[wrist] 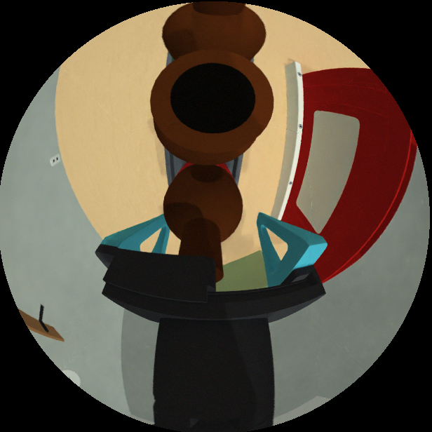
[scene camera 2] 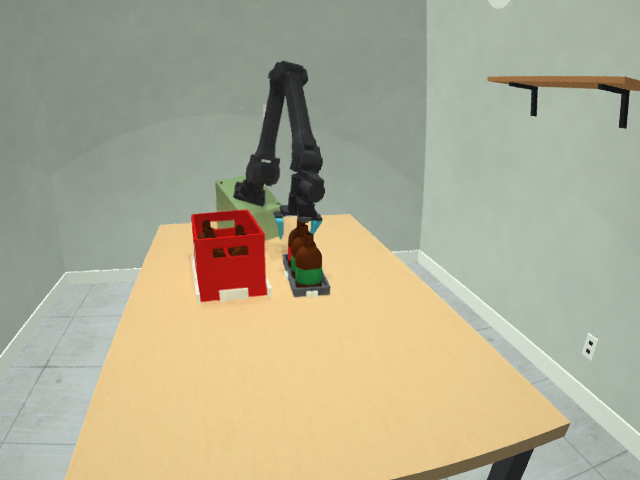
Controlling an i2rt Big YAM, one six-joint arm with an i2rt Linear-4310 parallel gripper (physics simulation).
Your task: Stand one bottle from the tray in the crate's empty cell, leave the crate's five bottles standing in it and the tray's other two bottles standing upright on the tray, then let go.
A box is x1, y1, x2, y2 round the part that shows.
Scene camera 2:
green-labelled bottle: 308, 261 [295, 233, 321, 287]
